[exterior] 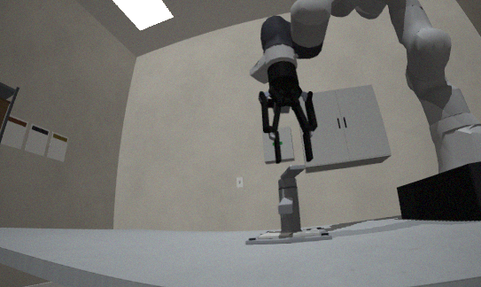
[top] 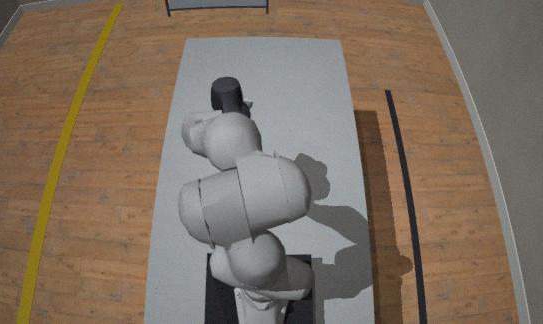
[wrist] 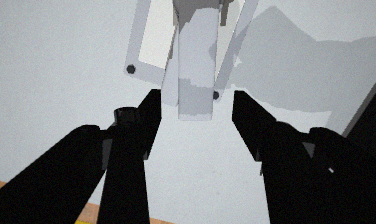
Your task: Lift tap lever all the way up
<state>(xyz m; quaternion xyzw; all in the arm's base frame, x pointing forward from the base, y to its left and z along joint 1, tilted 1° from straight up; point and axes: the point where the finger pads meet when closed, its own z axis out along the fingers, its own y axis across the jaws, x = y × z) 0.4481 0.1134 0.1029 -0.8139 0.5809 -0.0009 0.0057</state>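
My gripper is now 1 cm short of the lever, 3 cm to the left of it and 5 cm above it. Also, from my hand: flat grey base plate (3 cm ahead, 9 cm to the right, 19 cm below); grey tap (2 cm ahead, 6 cm to the right, 9 cm below).
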